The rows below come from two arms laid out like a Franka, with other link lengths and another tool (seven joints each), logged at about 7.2 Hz.
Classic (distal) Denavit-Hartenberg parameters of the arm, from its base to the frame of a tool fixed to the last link. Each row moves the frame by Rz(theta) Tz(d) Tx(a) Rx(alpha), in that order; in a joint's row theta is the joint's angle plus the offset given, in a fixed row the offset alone. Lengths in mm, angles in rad.
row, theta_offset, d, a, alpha
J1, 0, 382.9, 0, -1.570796
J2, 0, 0, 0, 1.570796
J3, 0, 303.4, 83.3, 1.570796
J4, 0, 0, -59.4, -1.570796
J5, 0, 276.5, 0, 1.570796
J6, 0, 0, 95, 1.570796
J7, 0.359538, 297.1, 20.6, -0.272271
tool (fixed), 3.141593, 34.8, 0, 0
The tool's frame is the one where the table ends.
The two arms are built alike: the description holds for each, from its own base.
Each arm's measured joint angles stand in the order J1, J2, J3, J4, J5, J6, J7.
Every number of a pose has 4 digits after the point.
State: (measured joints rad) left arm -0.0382 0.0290 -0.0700 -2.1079 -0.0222 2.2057 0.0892; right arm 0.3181 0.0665 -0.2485 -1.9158 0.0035 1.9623 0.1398
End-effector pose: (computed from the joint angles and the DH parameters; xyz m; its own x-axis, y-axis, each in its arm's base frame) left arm 0.4843 -0.0748 0.2637 -0.8531 0.5168 -0.0709 0.5162 0.8168 -0.2576; right arm 0.4827 0.0152 0.2924 -0.9086 0.4176 0.0095 0.3974 0.8712 -0.2882
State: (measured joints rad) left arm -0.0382 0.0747 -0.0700 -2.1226 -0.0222 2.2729 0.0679; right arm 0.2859 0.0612 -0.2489 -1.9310 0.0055 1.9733 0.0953
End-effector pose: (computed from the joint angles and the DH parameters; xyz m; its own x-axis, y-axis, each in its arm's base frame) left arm 0.4941 -0.0755 0.2444 -0.8642 0.4970 -0.0783 0.4991 0.8271 -0.2583; right arm 0.4819 0.0006 0.2902 -0.9131 0.4076 0.0108 0.3879 0.8766 -0.2847
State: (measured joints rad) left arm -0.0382 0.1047 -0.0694 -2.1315 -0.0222 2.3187 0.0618; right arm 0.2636 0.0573 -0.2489 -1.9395 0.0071 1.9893 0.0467
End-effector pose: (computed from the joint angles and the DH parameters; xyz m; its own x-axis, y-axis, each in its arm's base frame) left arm 0.5006 -0.0758 0.2321 -0.8675 0.4901 -0.0853 0.4944 0.8303 -0.2572; right arm 0.4849 -0.0089 0.2904 -0.9233 0.3840 0.0022 0.3683 0.8872 -0.2778
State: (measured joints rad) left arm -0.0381 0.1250 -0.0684 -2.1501 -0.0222 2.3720 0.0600; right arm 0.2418 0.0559 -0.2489 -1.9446 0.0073 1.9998 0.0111
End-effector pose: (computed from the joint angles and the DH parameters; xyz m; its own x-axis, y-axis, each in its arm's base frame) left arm 0.5063 -0.0756 0.2220 -0.8681 0.4864 -0.0987 0.4947 0.8317 -0.2520; right arm 0.4868 -0.0189 0.2902 -0.9285 0.3713 -0.0036 0.3579 0.8924 -0.2749
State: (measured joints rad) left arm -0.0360 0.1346 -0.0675 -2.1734 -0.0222 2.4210 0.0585; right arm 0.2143 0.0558 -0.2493 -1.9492 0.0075 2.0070 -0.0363
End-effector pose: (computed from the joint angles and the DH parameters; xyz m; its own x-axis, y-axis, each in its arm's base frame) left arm 0.5099 -0.0742 0.2150 -0.8691 0.4814 -0.1134 0.4940 0.8341 -0.2455; right arm 0.4875 -0.0317 0.2893 -0.9355 0.3532 -0.0058 0.3411 0.8992 -0.2741
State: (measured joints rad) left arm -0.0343 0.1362 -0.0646 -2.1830 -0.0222 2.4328 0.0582; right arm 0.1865 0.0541 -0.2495 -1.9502 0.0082 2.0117 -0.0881
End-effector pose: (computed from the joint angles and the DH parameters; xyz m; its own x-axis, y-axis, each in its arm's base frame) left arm 0.5093 -0.0717 0.2122 -0.8715 0.4770 -0.1138 0.4899 0.8367 -0.2449; right arm 0.4885 -0.0444 0.2902 -0.9435 0.3311 -0.0104 0.3213 0.9071 -0.2720
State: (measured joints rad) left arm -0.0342 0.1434 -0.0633 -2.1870 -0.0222 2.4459 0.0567; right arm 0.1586 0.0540 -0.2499 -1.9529 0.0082 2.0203 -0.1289
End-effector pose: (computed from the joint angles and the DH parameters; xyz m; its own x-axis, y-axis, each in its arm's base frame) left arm 0.5105 -0.0710 0.2088 -0.8728 0.4742 -0.1156 0.4877 0.8381 -0.2443; right arm 0.4895 -0.0577 0.2902 -0.9475 0.3192 -0.0161 0.3115 0.9108 -0.2711
